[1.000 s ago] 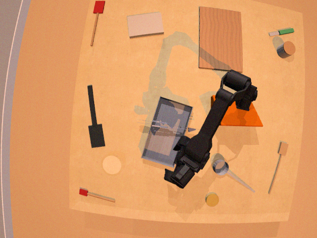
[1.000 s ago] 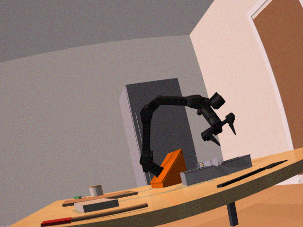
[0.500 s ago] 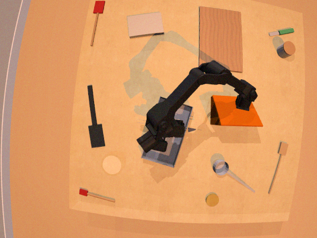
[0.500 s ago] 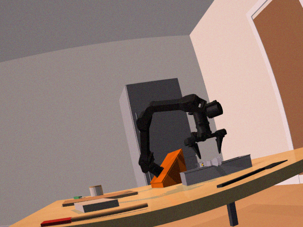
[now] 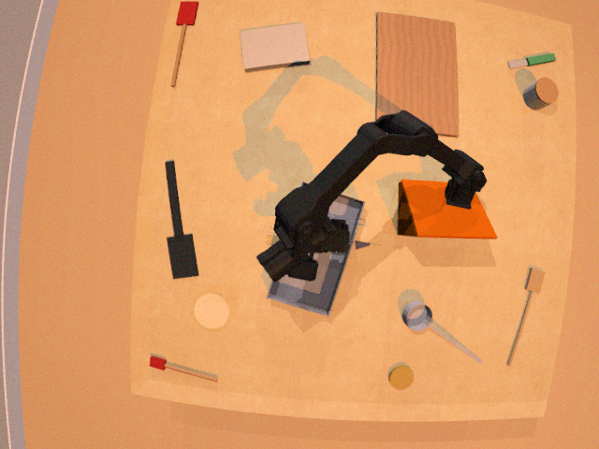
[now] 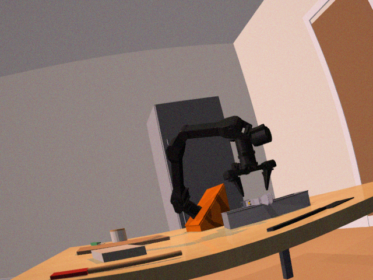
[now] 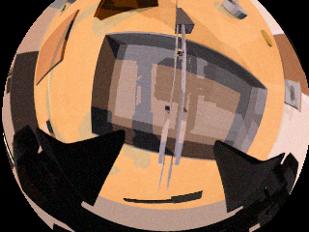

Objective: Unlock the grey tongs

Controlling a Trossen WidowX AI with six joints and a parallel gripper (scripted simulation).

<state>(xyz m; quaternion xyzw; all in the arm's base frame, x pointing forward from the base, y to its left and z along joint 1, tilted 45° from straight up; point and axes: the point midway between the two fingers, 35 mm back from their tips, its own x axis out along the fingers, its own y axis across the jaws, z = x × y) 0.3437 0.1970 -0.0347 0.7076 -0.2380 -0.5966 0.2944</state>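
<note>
The grey roasting tin is 30 mm behind my gripper tip, 30 mm to the left of it and 70 mm below it. From my gripper tip the other things lie so: black spatula: 340 mm ahead, 60 mm to the left, 100 mm below; wooden board: 220 mm behind, 510 mm to the right, 90 mm below.
</note>
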